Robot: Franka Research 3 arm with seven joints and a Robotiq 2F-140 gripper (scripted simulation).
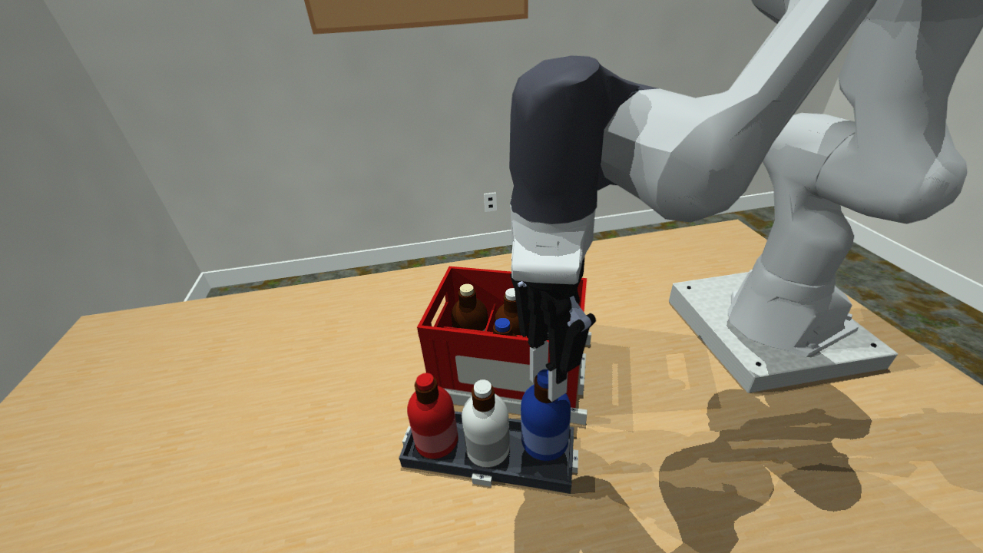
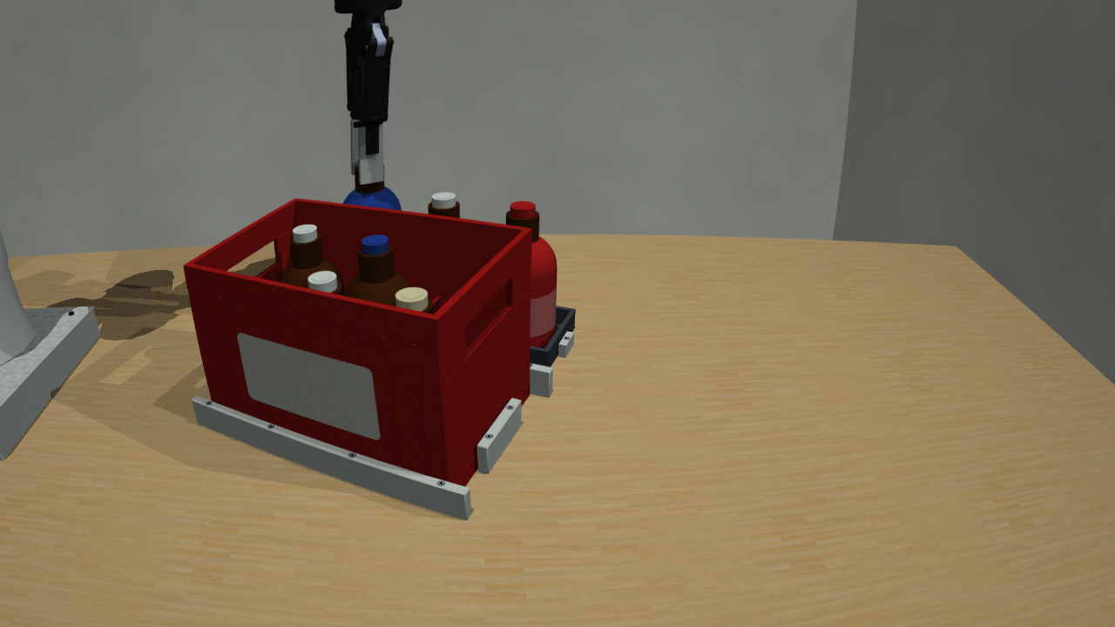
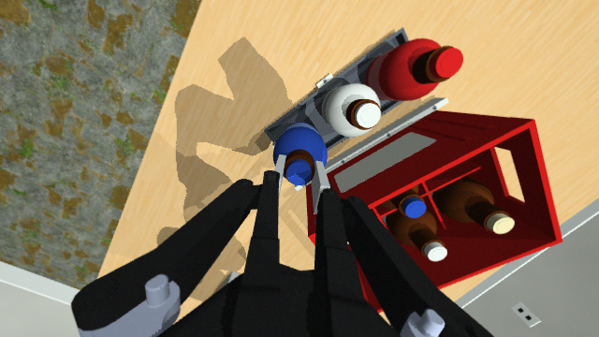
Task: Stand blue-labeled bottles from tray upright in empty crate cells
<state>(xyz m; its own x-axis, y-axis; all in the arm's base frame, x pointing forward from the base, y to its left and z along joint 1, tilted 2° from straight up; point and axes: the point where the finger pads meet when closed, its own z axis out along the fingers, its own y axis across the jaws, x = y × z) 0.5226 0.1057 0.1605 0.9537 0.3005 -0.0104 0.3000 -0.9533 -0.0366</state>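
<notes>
Now: the blue-labeled bottle 90 mm below my hand. The rest, counted from my hand: dark tray 190 mm below, 80 mm ahead, 40 mm to the right; white-labeled bottle 120 mm below, 90 mm ahead, 40 mm to the right; red-labeled bottle 170 mm ahead, 120 mm below, 80 mm to the right.
</notes>
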